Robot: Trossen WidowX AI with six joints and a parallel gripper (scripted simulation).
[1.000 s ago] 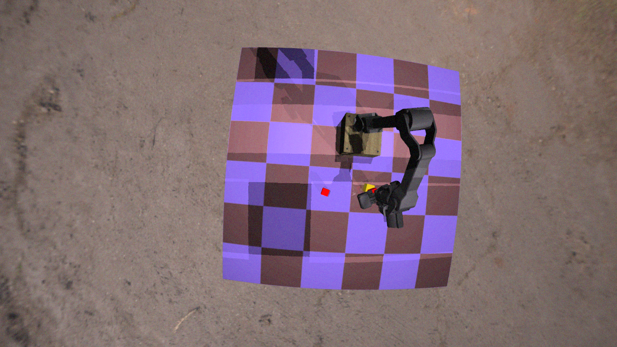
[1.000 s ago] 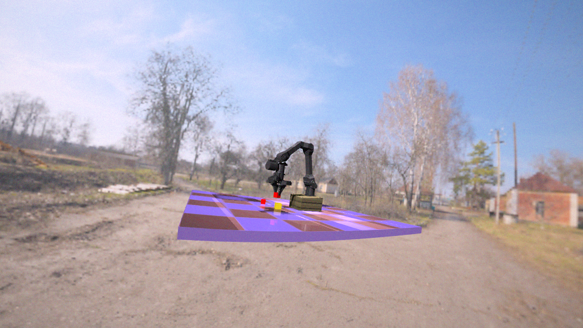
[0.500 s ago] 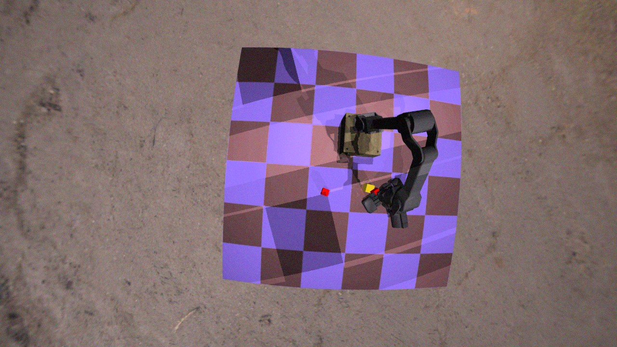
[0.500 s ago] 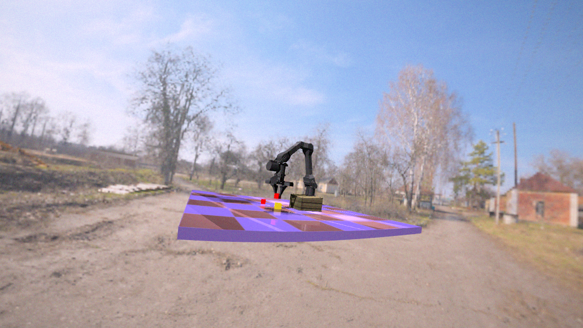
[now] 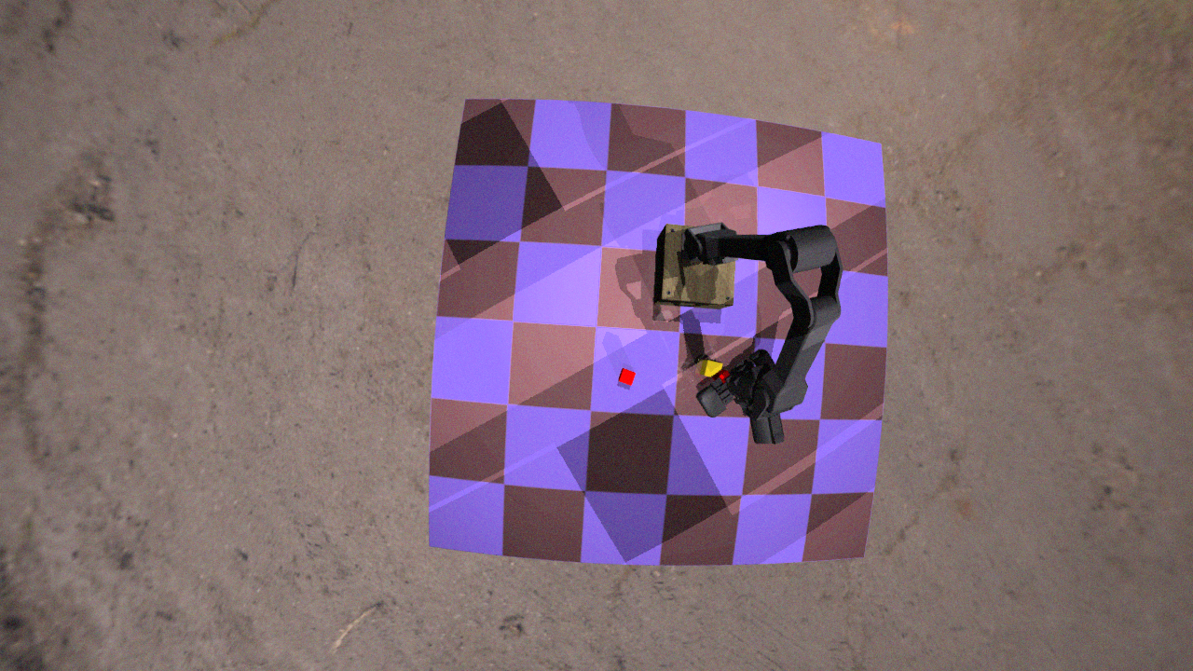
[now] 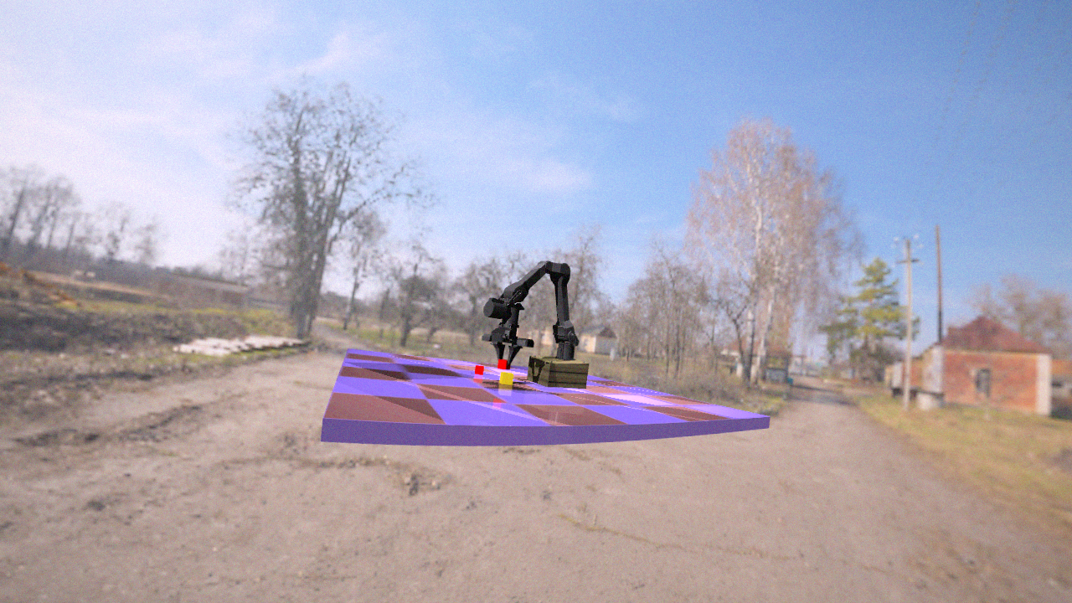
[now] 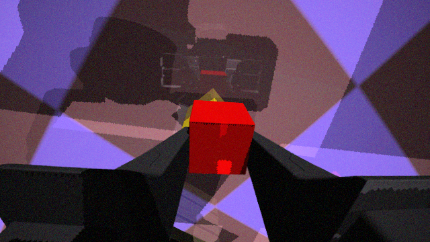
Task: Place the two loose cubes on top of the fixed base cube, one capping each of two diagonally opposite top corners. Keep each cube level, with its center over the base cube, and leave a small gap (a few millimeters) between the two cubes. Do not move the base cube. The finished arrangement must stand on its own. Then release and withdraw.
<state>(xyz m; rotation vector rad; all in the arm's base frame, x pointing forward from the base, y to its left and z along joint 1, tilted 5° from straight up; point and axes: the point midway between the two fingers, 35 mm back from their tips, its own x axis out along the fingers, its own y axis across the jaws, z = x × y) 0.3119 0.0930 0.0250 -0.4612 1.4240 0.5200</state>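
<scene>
Now: gripper tip 2 cm past the yellow base cube, 1 cm to the left of it and 5 cm above it. The rest, counted from my gripper tip: red cube (right at my gripper tip).
</scene>
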